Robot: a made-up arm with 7 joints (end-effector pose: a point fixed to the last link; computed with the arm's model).
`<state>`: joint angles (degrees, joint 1 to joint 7).
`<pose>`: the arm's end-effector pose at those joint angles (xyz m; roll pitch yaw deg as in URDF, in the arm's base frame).
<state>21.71 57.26 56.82 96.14 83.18 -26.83 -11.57</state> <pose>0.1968 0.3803 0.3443 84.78 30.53 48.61</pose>
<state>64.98 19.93 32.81 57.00 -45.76 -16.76 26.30</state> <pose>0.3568 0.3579 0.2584 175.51 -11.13 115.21</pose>
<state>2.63 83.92 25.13 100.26 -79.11 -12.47 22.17</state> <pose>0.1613 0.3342 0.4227 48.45 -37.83 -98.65</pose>
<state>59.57 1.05 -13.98 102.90 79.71 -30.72 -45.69</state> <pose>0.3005 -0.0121 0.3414 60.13 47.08 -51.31</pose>
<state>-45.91 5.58 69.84 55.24 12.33 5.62 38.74</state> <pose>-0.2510 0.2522 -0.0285 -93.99 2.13 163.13</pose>
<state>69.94 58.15 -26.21 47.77 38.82 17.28 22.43</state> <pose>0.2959 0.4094 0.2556 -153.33 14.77 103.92</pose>
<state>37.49 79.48 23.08 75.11 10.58 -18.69 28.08</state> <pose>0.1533 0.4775 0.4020 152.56 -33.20 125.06</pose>
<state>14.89 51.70 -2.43 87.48 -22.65 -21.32 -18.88</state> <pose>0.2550 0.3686 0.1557 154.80 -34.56 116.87</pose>
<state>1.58 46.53 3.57 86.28 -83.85 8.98 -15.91</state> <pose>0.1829 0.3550 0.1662 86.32 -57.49 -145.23</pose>
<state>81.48 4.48 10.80 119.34 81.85 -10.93 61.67</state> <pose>0.2486 0.0867 0.4900 123.11 -74.42 1.66</pose>
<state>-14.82 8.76 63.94 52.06 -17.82 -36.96 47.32</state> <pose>-0.0409 0.3208 -0.1008 -126.22 1.52 108.81</pose>
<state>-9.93 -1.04 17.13 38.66 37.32 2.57 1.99</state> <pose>0.0169 0.0722 -0.1401 -74.59 16.95 166.84</pose>
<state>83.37 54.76 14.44 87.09 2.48 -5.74 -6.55</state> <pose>0.2033 0.4017 0.4638 111.45 22.77 116.60</pose>
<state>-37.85 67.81 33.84 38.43 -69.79 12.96 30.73</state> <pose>0.0317 0.5006 0.2337 11.29 -44.38 14.26</pose>
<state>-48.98 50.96 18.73 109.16 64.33 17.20 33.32</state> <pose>0.0129 0.2950 0.0380 -103.41 45.49 89.44</pose>
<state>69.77 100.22 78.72 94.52 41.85 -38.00 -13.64</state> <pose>-0.1871 0.3425 0.4884 19.20 7.97 110.28</pose>
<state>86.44 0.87 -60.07 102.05 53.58 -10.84 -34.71</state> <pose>0.2875 -0.0876 0.3144 153.02 15.11 18.37</pose>
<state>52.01 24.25 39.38 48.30 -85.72 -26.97 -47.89</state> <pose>0.3097 0.3924 0.1745 139.41 -4.85 167.50</pose>
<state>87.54 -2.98 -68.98 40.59 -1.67 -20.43 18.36</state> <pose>0.4642 0.0169 0.3161 -160.97 -54.06 36.74</pose>
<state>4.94 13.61 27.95 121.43 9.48 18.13 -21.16</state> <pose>0.2075 0.2257 0.0853 -173.86 31.75 130.52</pose>
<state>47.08 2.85 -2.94 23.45 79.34 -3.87 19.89</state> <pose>0.3710 0.0457 0.0438 -10.68 78.11 -129.33</pose>
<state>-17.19 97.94 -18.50 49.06 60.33 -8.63 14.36</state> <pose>0.0818 0.5096 0.2319 -124.13 -30.32 113.16</pose>
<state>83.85 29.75 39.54 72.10 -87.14 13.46 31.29</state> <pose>0.2019 0.3915 0.3812 -173.00 -7.98 164.41</pose>
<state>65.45 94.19 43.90 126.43 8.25 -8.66 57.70</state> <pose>-0.0707 0.2868 0.5200 80.26 -36.23 -165.94</pose>
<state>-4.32 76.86 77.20 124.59 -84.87 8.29 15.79</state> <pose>-0.0002 0.2928 0.4211 106.95 6.16 -127.20</pose>
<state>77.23 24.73 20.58 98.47 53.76 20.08 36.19</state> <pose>0.3223 0.2364 0.4322 137.20 -9.76 34.05</pose>
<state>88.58 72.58 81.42 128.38 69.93 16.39 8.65</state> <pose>-0.0685 0.3281 0.4166 55.73 -8.11 103.02</pose>
